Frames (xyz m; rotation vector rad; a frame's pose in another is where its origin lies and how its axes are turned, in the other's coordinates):
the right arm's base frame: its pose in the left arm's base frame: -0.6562 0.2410 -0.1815 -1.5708 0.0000 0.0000
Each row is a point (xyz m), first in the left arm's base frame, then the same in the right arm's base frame.
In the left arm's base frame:
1: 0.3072 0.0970 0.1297
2: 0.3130 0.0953 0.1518
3: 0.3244 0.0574 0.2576
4: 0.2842 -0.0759 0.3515
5: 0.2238 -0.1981 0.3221
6: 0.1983 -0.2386 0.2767
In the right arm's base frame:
1: 0.9634 -0.3112 -0.1440
2: 0.9692 -0.3333 -0.1457
3: 0.9806 -0.4391 -0.1836
4: 0.9404 -0.5330 -0.3169
5: 0.8800 -0.5036 -0.4391
6: 0.8545 -0.4582 -0.4796

